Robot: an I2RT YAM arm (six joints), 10 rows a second.
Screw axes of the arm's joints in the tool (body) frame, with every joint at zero. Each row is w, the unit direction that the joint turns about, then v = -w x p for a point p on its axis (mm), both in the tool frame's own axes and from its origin. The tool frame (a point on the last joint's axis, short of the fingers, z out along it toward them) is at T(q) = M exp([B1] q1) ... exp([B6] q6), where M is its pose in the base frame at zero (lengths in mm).
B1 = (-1, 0, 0, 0, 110.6, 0)
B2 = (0, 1, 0, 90.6, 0, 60)
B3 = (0, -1, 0, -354.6, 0, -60)
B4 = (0, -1, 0, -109.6, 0, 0)
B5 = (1, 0, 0, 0, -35.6, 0)
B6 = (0, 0, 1, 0, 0, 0)
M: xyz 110.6 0 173.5 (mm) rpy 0 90 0 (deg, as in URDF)
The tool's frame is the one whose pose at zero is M.
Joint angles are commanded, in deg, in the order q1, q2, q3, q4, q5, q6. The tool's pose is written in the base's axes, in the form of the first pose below.
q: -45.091, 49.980, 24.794, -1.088, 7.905, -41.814
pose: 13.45 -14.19 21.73 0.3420 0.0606 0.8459 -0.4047
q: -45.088, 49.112, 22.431, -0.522, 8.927, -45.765
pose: 13.03 -13.86 20.68 0.3172 0.0355 0.8512 -0.4166
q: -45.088, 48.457, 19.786, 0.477, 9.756, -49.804
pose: 12.62 -13.51 19.47 0.2923 0.0085 0.8560 -0.4263
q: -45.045, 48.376, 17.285, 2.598, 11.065, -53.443
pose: 12.32 -13.30 18.37 0.2695 -0.0135 0.8567 -0.4396
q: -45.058, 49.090, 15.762, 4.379, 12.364, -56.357
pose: 12.17 -13.28 17.59 0.2480 -0.0299 0.8576 -0.4496
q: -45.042, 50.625, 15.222, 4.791, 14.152, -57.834
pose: 12.13 -13.38 16.93 0.2228 -0.0354 0.8635 -0.4511
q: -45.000, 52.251, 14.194, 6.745, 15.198, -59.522
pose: 12.13 -13.45 16.21 0.2062 -0.0449 0.8653 -0.4547
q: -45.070, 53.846, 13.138, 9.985, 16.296, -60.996
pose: 12.15 -13.60 15.71 0.1960 -0.0498 0.8618 -0.4652
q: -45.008, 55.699, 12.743, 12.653, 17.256, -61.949
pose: 12.31 -13.81 15.41 0.1883 -0.0525 0.8592 -0.4729
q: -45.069, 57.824, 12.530, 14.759, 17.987, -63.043
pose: 12.45 -14.04 15.02 0.1776 -0.0574 0.8593 -0.4763
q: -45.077, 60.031, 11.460, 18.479, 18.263, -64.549
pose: 12.52 -14.13 14.42 0.1717 -0.0666 0.8565 -0.4821
